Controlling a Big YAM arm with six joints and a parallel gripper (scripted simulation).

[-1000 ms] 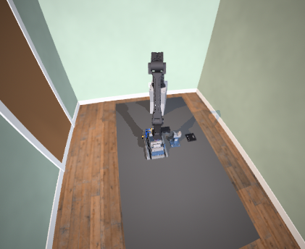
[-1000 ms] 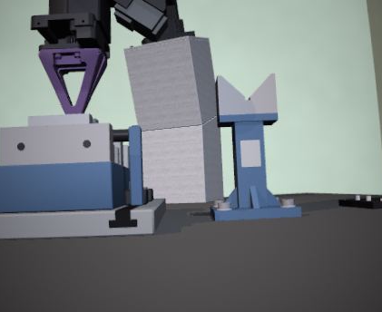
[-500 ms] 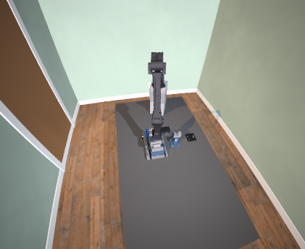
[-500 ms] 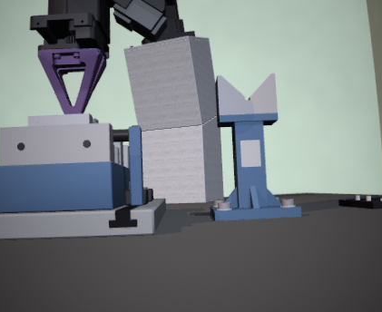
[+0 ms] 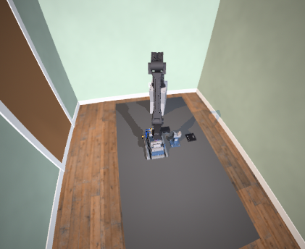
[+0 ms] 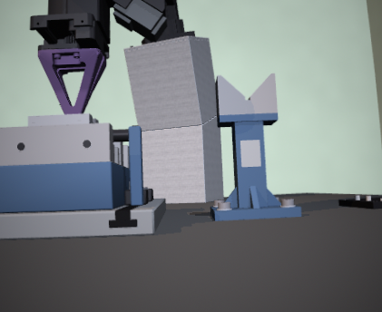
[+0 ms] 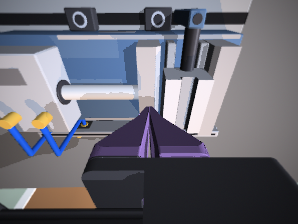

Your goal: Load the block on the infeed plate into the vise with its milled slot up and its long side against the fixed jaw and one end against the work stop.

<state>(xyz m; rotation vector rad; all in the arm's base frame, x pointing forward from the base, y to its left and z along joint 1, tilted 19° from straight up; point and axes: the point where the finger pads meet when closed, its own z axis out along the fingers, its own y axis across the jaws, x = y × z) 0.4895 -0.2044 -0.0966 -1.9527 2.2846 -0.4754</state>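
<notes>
Right now the part is 3 cm ahead of my hand, 1 cm to the right of it and 2 cm below it. The rest, counted from my hand: dark work stop rod 4 cm ahead, 4 cm to the left, 3 cm below; moving jaw 4 cm below; air cylinder rod 5 cm behind, 1 cm to the left, 4 cm below.
</notes>
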